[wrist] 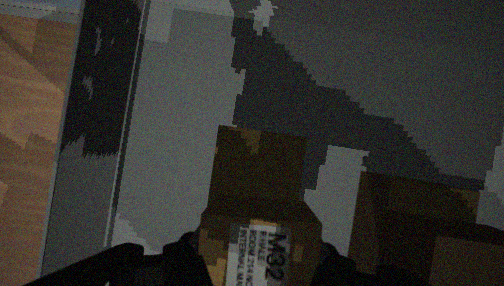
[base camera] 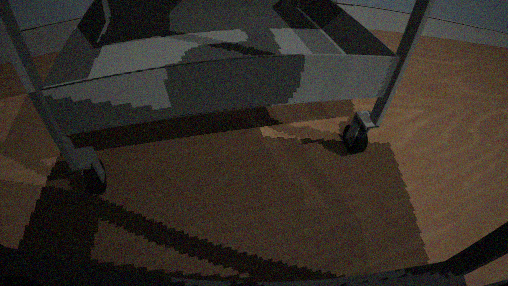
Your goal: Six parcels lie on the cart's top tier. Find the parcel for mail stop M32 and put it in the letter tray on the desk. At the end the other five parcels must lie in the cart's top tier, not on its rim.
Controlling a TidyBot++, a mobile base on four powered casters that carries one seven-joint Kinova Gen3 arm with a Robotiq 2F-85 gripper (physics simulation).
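Places are measured from the arm's base along level axes (x back, y right, z up), in millimetres.
Where they show: gripper, fingertip midpoint: [wrist: 257, 245].
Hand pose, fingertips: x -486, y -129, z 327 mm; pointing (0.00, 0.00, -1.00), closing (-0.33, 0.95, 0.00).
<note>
Things, the pixels of their top centre, and the offset from my fingertips. "spot": a spot on its surface instead. Level surfaces: height alone.
- M32 parcel at a spot on its surface: [wrist: 307, 237] spot: dx -24, dy +12, dz +41 mm
- dark brown box surface at a spot on its surface: [wrist: 260, 167] spot: dx -40, dy -15, dz -9 mm
- brown parcel at a spot on its surface: [wrist: 390, 200] spot: dx -52, dy +61, dz -9 mm
- cart's grey top tier at its surface level: dz -61 mm
- wooden floor at its surface level: dz -724 mm
- cart's lower tier at a spot on its surface: [base camera: 345, 75] spot: dx +114, dy +264, dz -554 mm
The M32 parcel [wrist: 307, 237], a brown box with a white label reading M32, is at the bottom centre of the wrist view. My gripper [wrist: 257, 245] is shut on it, with one dark finger against each side. Whether it touches what is under it cannot be told. A dark brown box surface [wrist: 260, 167] shows directly beyond it, lower down. Another brown parcel [wrist: 390, 200] is at the lower right, its label not readable. The cart's grey top tier [wrist: 165, 125] lies beneath them. The letter tray and the desk do not show.
The top tier's side wall [wrist: 82, 200] runs along the left, with wooden floor [wrist: 30, 150] beyond. In the base view, the cart's lower tier [base camera: 345, 75], its legs [base camera: 406, 45] and two casters [base camera: 355, 137] [base camera: 94, 177] stand close ahead on the floor [base camera: 460, 150].
</note>
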